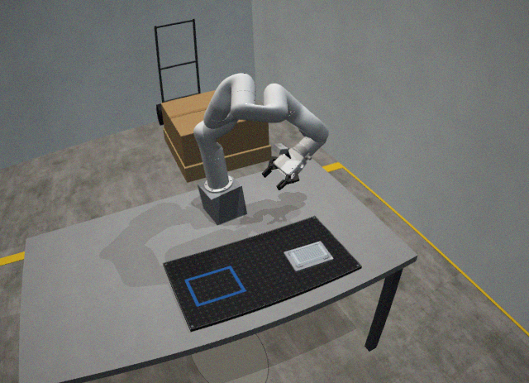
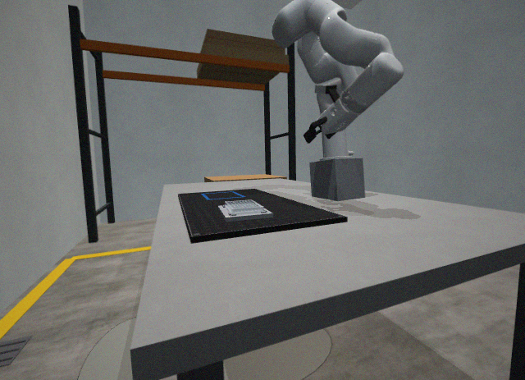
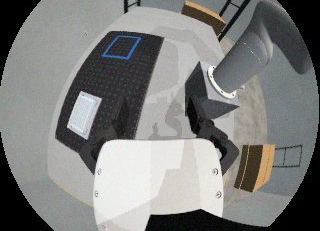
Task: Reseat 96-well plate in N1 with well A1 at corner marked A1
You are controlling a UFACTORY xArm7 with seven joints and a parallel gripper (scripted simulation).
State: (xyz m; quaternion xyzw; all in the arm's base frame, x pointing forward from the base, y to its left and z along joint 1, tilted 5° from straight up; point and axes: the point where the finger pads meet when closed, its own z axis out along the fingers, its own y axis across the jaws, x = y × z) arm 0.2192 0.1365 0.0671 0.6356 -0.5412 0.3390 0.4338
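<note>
My hand is 26 cm short of the white 96-well plate, 20 cm above it and 2 cm to the left of it. From my hand the other things lie so: plate nest N1 (26 cm ahead, 21 cm below, 2 cm to the right).
</note>
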